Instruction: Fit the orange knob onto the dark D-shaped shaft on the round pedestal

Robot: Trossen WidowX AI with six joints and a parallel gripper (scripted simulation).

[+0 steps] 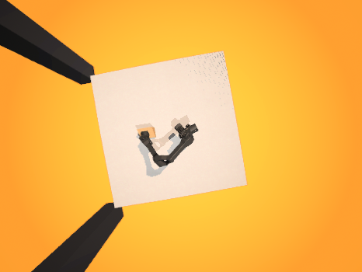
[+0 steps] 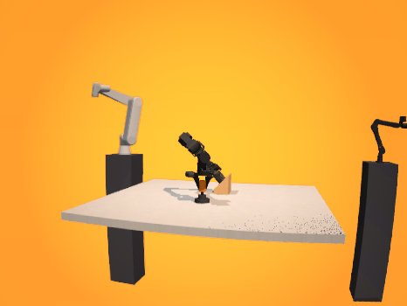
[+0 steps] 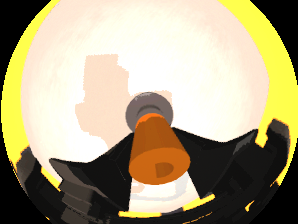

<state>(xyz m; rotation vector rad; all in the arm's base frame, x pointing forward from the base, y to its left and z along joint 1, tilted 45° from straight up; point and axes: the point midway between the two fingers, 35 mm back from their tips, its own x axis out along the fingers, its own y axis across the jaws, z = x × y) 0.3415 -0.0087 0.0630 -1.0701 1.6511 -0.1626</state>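
My gripper tip is 20 mm below the orange knob. Round my gripper tip: round dark pedestal 40 mm below.
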